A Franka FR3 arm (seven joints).
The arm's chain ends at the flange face. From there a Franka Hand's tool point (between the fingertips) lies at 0.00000 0.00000 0.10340 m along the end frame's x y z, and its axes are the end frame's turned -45 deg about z.
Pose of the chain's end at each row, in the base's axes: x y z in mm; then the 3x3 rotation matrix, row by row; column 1 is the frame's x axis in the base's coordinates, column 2 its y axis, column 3 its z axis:
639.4, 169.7, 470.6; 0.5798, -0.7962, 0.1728; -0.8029, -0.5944, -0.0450; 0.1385, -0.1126, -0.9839
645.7, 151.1, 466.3; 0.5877, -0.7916, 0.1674; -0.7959, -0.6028, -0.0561; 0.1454, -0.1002, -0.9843
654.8, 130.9, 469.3; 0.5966, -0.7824, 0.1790; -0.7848, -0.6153, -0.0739; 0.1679, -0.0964, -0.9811
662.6, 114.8, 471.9; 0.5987, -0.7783, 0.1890; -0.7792, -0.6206, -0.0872; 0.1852, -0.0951, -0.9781
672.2, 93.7, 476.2; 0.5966, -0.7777, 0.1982; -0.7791, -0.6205, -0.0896; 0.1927, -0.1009, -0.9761
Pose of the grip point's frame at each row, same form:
657.3, 165.0, 368.9; 0.9730, -0.1530, 0.1728; -0.1474, -0.9880, -0.0450; 0.1776, 0.0183, -0.9839
663.0, 145.3, 364.5; 0.9753, -0.1442, 0.1674; -0.1365, -0.9890, -0.0561; 0.1737, 0.0320, -0.9843
673.3, 123.3, 367.9; 0.9751, -0.1314, 0.1790; -0.1199, -0.9900, -0.0739; 0.1869, 0.0506, -0.9811
682.1, 105.8, 370.8; 0.9737, -0.1270, 0.1890; -0.1121, -0.9898, -0.0872; 0.1982, 0.0637, -0.9781
692.7, 84.4, 375.3; 0.9718, -0.1281, 0.1982; -0.1121, -0.9897, -0.0896; 0.2076, 0.0649, -0.9761

